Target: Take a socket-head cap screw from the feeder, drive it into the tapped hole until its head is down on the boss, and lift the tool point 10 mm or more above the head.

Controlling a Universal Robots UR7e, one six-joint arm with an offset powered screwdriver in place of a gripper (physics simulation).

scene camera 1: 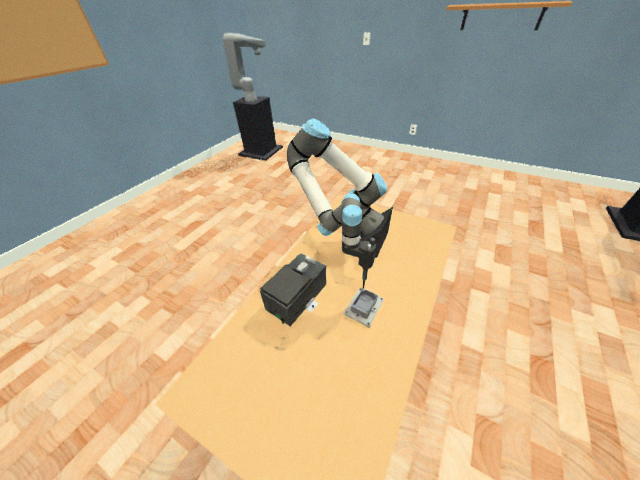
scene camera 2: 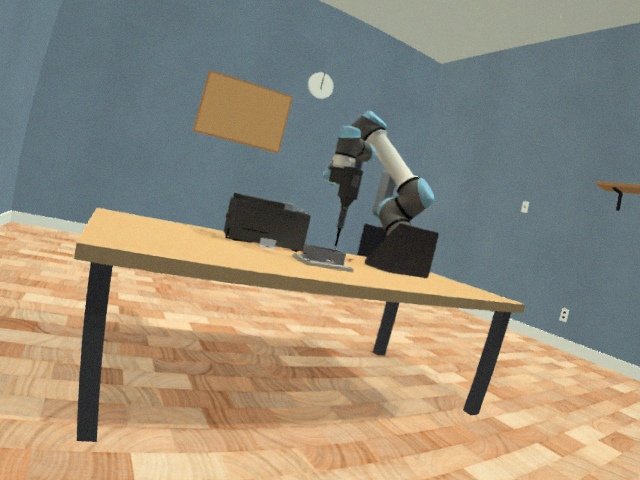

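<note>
The black screw feeder (scene camera 1: 286,291) (scene camera 2: 268,222) stands on the table, with a small light piece on its top. The grey housing (scene camera 1: 363,308) (scene camera 2: 324,253) sits on a light flat plate (scene camera 1: 366,321) (scene camera 2: 312,262), to the right of the feeder. My screwdriver (scene camera 1: 363,287) (scene camera 2: 336,246) points down, slightly tilted in both views. Its thin tip is at the back edge of the housing, at or just above it; the exact gap cannot be told. The screw, the tapped hole and the boss are too small to make out, so whether the tip bears a screw cannot be told.
A small white block (scene camera 1: 312,305) (scene camera 2: 267,242) lies beside the feeder on the wooden table (scene camera 1: 310,392) (scene camera 2: 170,245). The arm's dark base mount (scene camera 1: 383,232) (scene camera 2: 405,250) stands behind the housing. A grey arm on a black pedestal (scene camera 1: 255,126) is far back.
</note>
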